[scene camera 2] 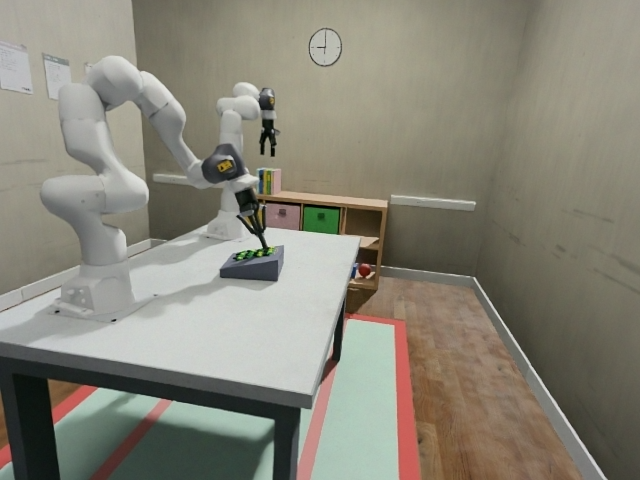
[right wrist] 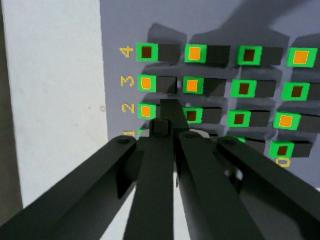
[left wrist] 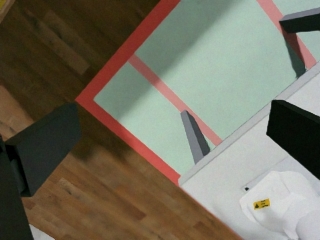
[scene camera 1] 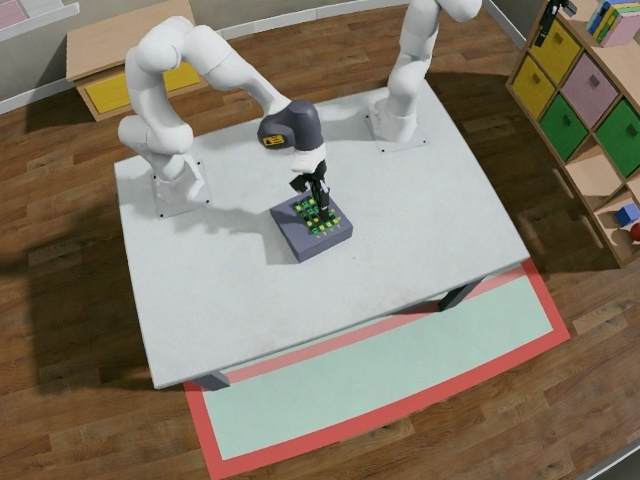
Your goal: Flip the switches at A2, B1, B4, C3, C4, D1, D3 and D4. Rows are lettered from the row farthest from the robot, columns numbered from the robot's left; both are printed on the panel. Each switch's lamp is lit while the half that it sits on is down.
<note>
I see my left gripper (left wrist: pixel 173 119), my right gripper (scene camera 2: pixel 265 248), a B4 switch (right wrist: pixel 193 53), an A4 switch (right wrist: pixel 145 52), a C4 switch (right wrist: pixel 251 55) and a B3 switch (right wrist: pixel 197 85).
My right gripper also shows in the right wrist view (right wrist: pixel 169 114) and in scene camera 1 (scene camera 1: pixel 325 218).
</note>
